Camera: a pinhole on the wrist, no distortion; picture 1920 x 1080 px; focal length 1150.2 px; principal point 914.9 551.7 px. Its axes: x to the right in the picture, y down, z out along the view. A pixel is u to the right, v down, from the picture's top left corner.
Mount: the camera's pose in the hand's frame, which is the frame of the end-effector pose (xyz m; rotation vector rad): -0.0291 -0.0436 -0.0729 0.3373 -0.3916 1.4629
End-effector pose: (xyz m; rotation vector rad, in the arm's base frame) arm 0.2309 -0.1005 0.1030 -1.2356 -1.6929 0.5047
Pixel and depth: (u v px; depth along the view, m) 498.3 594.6 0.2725
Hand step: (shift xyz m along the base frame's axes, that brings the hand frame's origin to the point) -0.2329 -0.1319 0.1083
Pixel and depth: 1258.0 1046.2 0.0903
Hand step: -0.0423 -0.0826 0.0032
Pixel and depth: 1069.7 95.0 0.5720
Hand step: -0.5442 0.1442 0.0471
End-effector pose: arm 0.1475 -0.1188 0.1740 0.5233 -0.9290 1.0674
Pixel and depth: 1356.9 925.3 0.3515
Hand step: -0.0760 -0.3335 0.0354
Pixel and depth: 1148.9 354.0 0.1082
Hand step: 0.0518 -0.0640 0.0102
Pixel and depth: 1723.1 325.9 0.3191
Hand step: -0.1213 -0.2183 0.1933
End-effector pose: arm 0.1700 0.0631 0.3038 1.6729 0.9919 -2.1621
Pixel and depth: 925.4 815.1 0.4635
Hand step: -0.3439 -0.0712 0.2743
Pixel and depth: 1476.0 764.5 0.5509
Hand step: -0.3915 -0.3381 0.2101
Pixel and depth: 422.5 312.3 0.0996
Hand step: -0.0640 0.0937 0.0618
